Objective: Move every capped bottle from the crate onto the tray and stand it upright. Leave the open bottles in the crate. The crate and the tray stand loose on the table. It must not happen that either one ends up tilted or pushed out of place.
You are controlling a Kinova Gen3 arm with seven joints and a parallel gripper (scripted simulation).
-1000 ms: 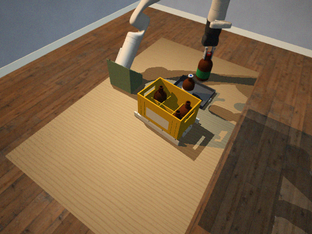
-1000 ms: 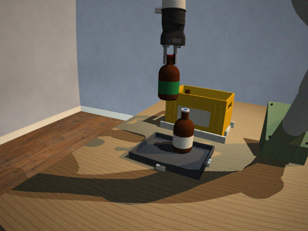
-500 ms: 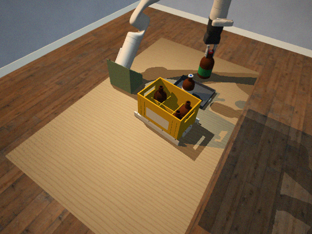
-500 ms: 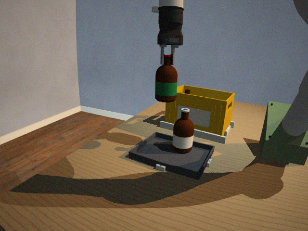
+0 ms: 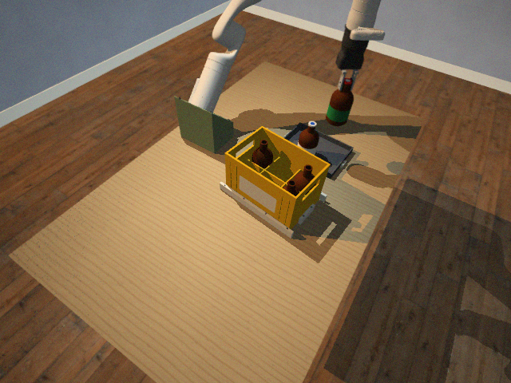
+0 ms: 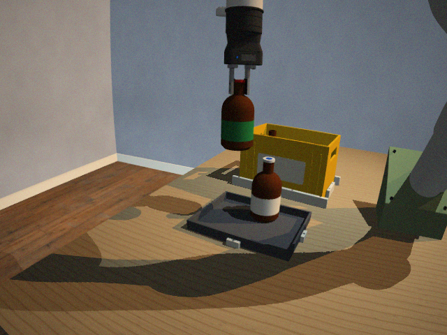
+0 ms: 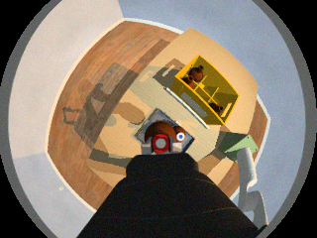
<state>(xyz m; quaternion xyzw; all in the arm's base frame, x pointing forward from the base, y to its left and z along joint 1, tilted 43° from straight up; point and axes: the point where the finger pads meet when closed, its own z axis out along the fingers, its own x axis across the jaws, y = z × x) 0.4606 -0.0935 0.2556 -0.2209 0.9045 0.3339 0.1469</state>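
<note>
Right now the white-label bottle is 24 cm below my hand, 7 cm behind it and 2 cm to the right of it. Round my hand: yellow crate 27 cm to the right, 24 cm below, 11 cm behind; then dark tray 31 cm below, 5 cm behind, 2 cm to the left.
</note>
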